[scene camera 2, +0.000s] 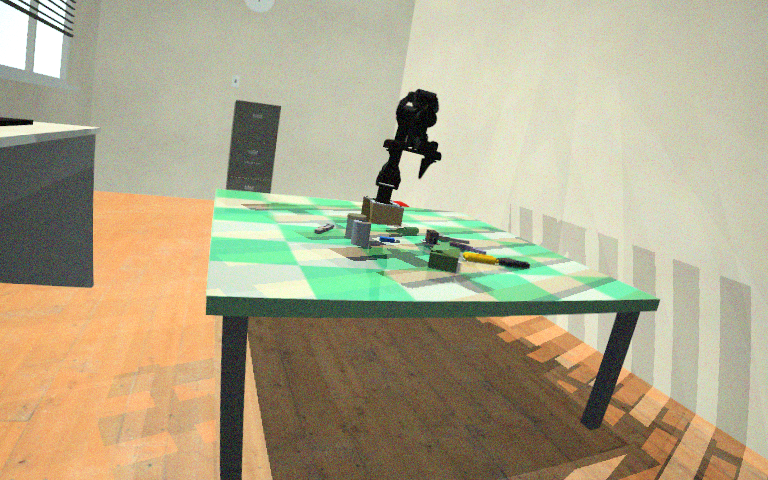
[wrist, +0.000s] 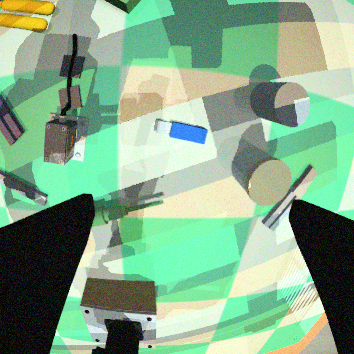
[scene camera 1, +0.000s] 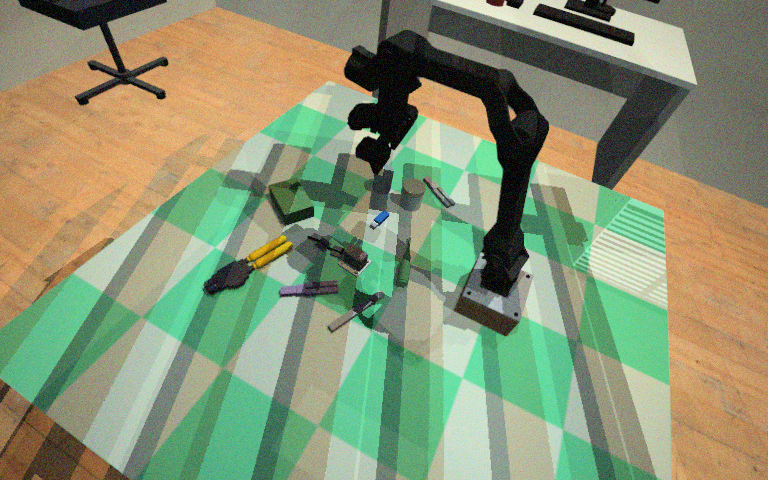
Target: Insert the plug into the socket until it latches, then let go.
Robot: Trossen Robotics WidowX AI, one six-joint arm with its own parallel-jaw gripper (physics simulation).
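Places are measured from the arm's base along level axes (x ahead, y left, z up), in metres.
Pixels of known places: gripper, between the fingertips: [scene camera 2: 406, 176] [wrist: 197, 207]; arm's base, origin of its link: [scene camera 2: 382, 201] [wrist: 124, 329] [scene camera 1: 496, 280].
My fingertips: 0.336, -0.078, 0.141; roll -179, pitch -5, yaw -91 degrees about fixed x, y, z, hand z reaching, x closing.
Note:
Ahead of a thing's pixels: the offset from my fingertips to its middle, as dx, dy, dz. "pt": to the spot under its first point.
The small blue plug {-0.005, -0.021, -0.215} [scene camera 1: 380, 218] [scene camera 2: 387, 239] [wrist: 188, 132] lies flat on the table, its pale metal tip pointing toward the socket's side in the wrist view. The socket {-0.007, +0.138, -0.199} [scene camera 1: 353, 255] [scene camera 2: 431, 236] [wrist: 60, 141] is a brownish box on a pale plate, with a dark cable running from it. It stands apart from the plug. My gripper [scene camera 1: 385, 160] [scene camera 2: 406, 172] [wrist: 197, 207] is open and empty, high above the table. In the wrist view the plug shows above the gap between the fingertips, and the socket lies to the left. The socket's opening cannot be made out.
A green screwdriver {-0.122, +0.075, -0.207} [scene camera 1: 403, 270] [wrist: 115, 212] lies near the socket. Two cylinders {+0.045, -0.145, -0.186} [wrist: 287, 102] {-0.055, -0.128, -0.186} [wrist: 270, 182] stand beyond the plug, near a slim grey tool {-0.112, -0.217, -0.215} [scene camera 1: 438, 192]. A green block {+0.228, +0.051, -0.201} [scene camera 1: 290, 203], yellow-handled pliers {pt +0.176, +0.226, -0.201} [scene camera 1: 269, 253], a purple tool {+0.046, +0.258, -0.215} [scene camera 1: 308, 288] and a flat bar {-0.075, +0.254, -0.216} [scene camera 1: 345, 319] lie around.

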